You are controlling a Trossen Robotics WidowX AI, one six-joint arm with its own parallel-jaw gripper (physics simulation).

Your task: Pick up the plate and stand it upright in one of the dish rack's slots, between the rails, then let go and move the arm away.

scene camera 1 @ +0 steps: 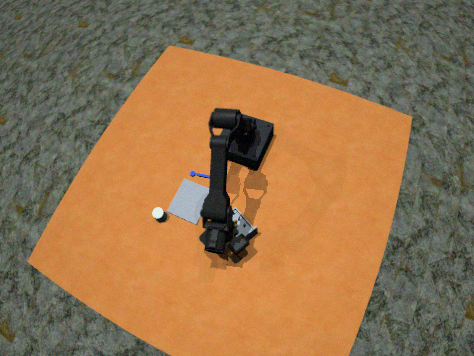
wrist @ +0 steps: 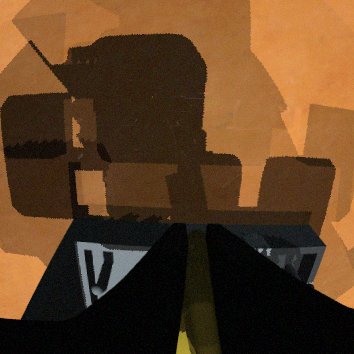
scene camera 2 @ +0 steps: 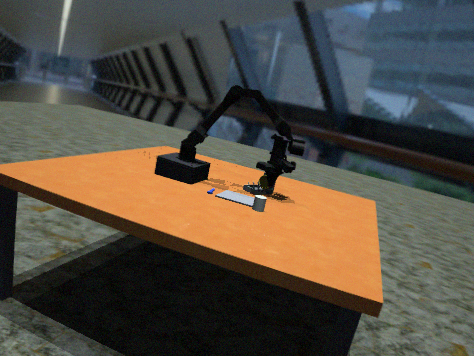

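The yellow plate [scene camera 2: 264, 181] [wrist: 201, 295] stands on edge between the fingers of my gripper [scene camera 2: 271, 186] [wrist: 194, 235], which is shut on it and points down at the dish rack. The grey dish rack [scene camera 1: 255, 231] [scene camera 2: 249, 189] [wrist: 52, 285] sits on the table under the gripper, with dark posts inside it at both sides in the wrist view. The plate is over or in the middle part of the rack. The black fingers hide the rack's middle and most of the plate, so I cannot tell which slot it is at or whether it touches the rack floor.
A flat light-grey square [scene camera 1: 184, 201] [scene camera 2: 234, 198] lies beside the rack. A white cylinder [scene camera 1: 158, 213] [scene camera 2: 259, 203] stands at its far side from the rack. A blue stick-like item [scene camera 1: 193, 174] [scene camera 2: 211, 191] lies nearer the black arm base [scene camera 1: 261, 145] [scene camera 2: 182, 169].
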